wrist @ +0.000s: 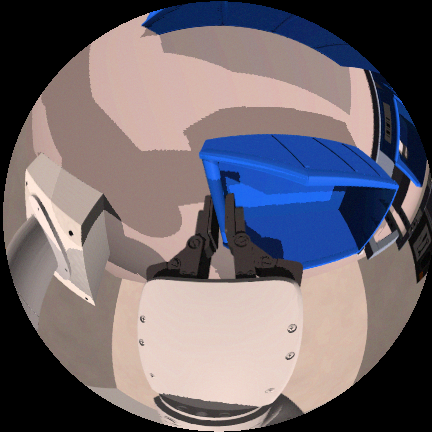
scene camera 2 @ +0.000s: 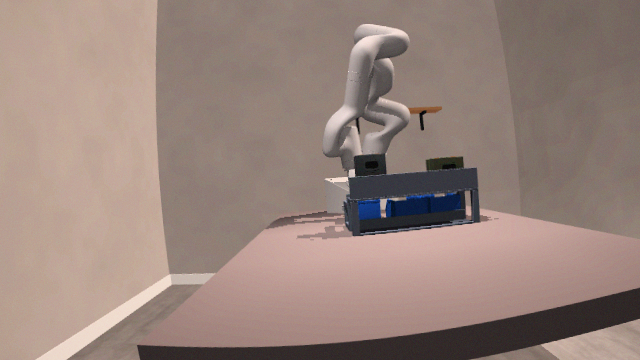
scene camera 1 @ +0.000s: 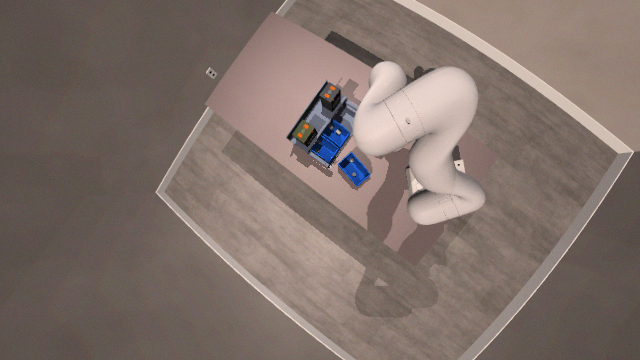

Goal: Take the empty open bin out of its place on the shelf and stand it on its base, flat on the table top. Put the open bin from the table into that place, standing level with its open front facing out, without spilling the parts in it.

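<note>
The empty blue bin (wrist: 295, 220) is off the shelf, close to the table top in the wrist view; its inside shows no parts. My gripper (wrist: 221, 204) is shut on the end wall of this bin, with one dark finger outside and one inside. The arm hides the gripper and most of this bin in scene camera 1. The blue bin with parts (scene camera 1: 354, 169) (wrist: 225, 15) stands on the table in front of the shelf. The small grey shelf (scene camera 1: 306, 112) (scene camera 2: 412, 185) has an open place at one end of its lower row, partly behind the arm.
Two blue bins (scene camera 1: 336, 132) (scene camera 1: 325, 150) sit side by side in the shelf's lower row. A dark box (scene camera 1: 330, 97) (scene camera 2: 370, 164) and an olive box (scene camera 1: 304, 132) (scene camera 2: 445, 163) stand on the upper level. The white arm base (wrist: 70, 225) is at the left in the wrist view.
</note>
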